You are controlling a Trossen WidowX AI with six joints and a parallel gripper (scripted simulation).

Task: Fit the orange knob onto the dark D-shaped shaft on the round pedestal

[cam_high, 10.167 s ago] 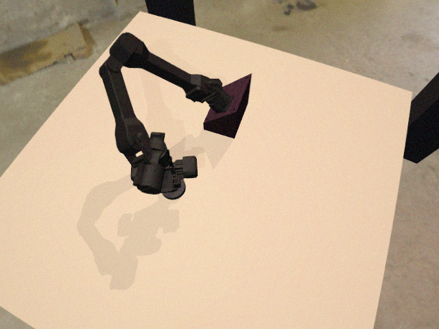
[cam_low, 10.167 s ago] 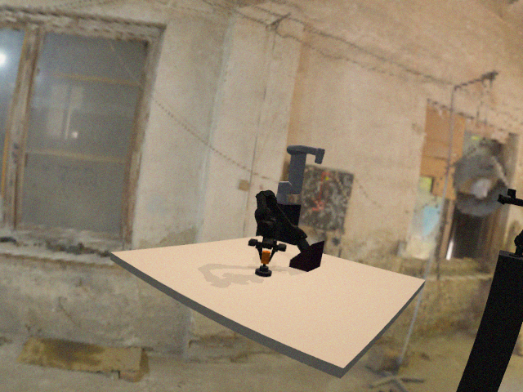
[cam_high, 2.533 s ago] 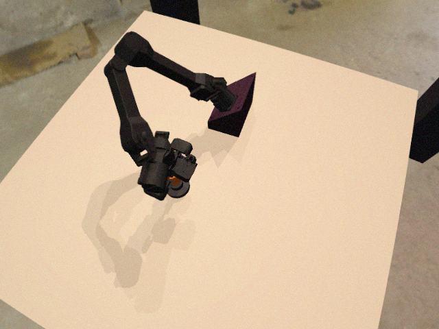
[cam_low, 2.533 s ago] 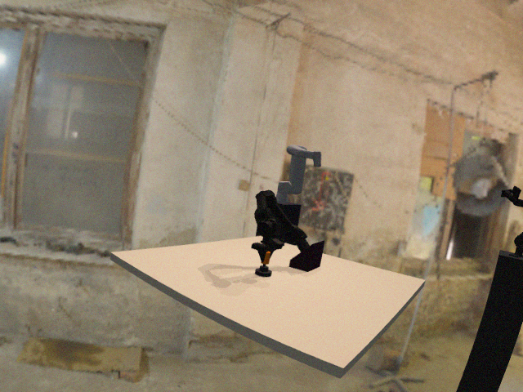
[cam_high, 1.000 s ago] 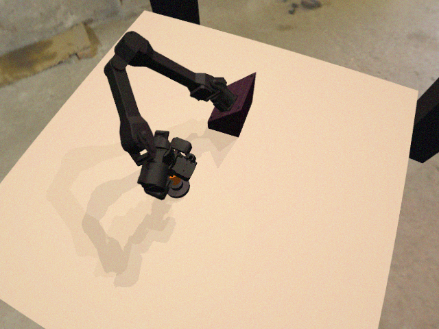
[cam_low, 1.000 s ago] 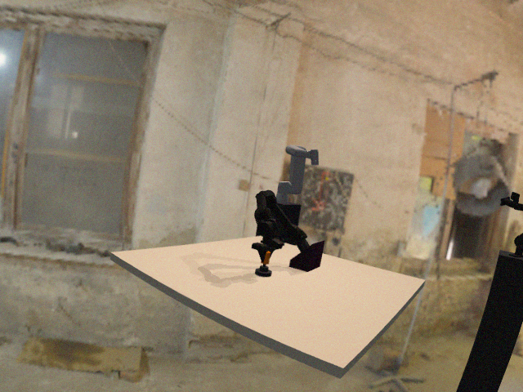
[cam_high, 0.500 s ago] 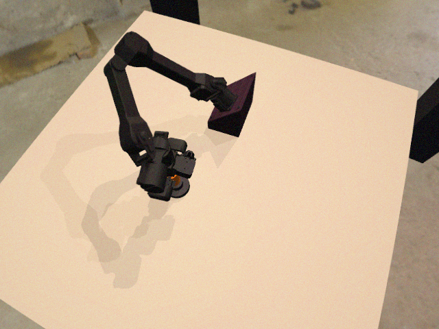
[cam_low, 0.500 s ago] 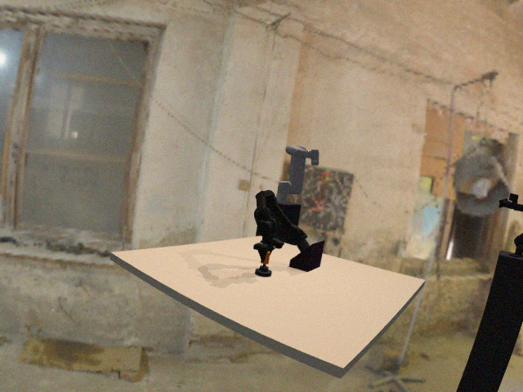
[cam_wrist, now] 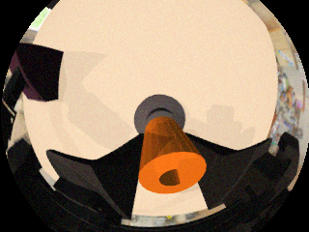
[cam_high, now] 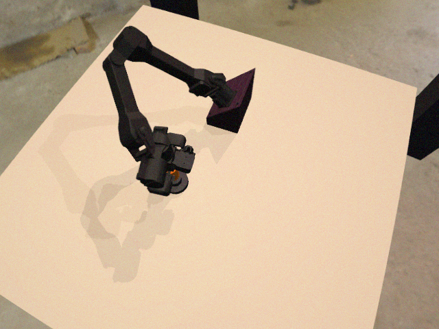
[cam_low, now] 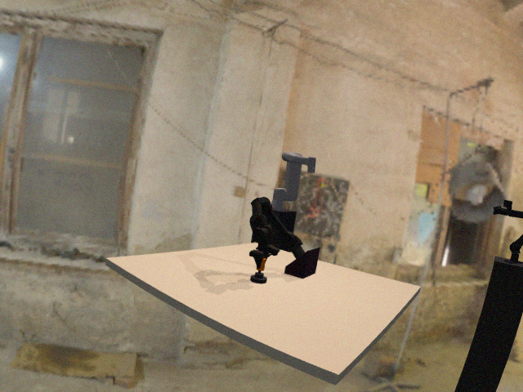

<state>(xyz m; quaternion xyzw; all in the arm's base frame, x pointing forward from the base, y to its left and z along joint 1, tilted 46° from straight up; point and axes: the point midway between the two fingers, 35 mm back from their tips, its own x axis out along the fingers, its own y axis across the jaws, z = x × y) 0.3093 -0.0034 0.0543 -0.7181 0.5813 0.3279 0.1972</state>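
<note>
Right now my gripper tip is 2 cm below the orange knob. From my gripper tip the other things lie so: round pedestal (4 cm below).
</note>
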